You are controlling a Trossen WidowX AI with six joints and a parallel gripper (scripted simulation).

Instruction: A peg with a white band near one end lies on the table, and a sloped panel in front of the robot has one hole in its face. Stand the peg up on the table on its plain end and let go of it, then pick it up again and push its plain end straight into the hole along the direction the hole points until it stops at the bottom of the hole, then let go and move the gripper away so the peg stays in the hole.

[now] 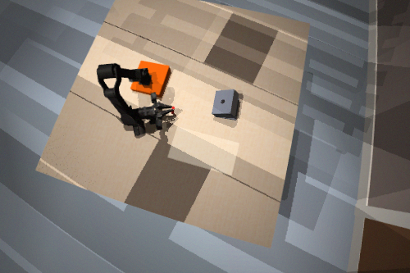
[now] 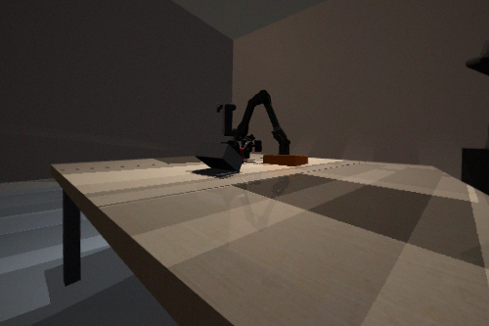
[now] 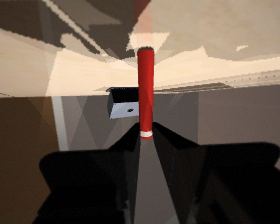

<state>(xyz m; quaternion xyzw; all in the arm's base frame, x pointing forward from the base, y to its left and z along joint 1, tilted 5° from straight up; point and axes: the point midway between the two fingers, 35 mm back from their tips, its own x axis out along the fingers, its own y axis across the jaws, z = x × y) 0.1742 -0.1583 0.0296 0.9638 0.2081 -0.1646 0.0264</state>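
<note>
Right now my gripper tip is 1 cm above the red peg. Round my gripper tip: dark sloped panel 26 cm ahead, 8 cm to the left, 2 cm below.
</note>
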